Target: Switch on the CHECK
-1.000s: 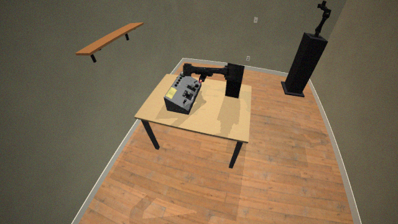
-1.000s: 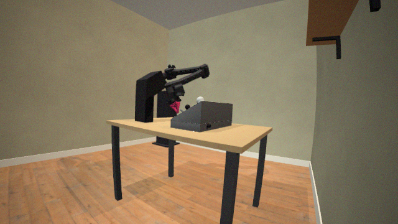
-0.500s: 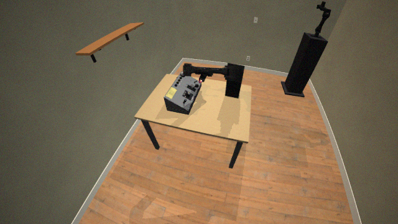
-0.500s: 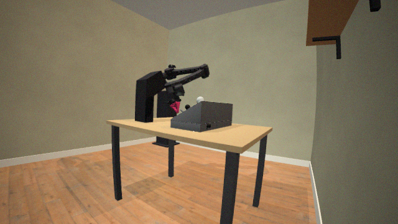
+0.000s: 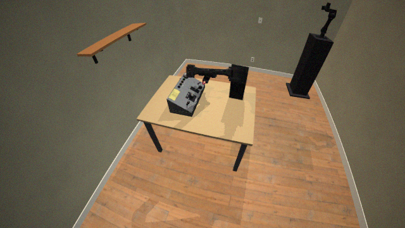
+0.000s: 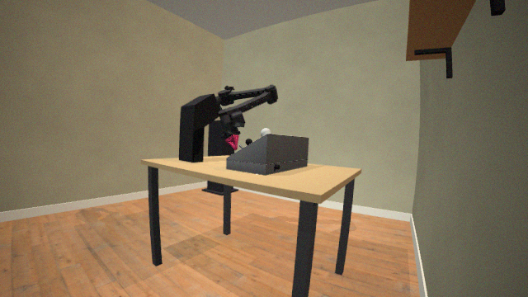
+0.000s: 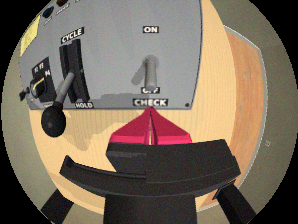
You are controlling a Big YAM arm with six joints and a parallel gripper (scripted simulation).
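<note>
The lever is 4 cm ahead of my hand, 12 cm to the left of it and 1 cm above it. Round my hand: grey console 10 cm ahead, 17 cm to the left, 2 cm below; rotary selector 8 cm ahead, 22 cm to the left, 1 cm above.
</note>
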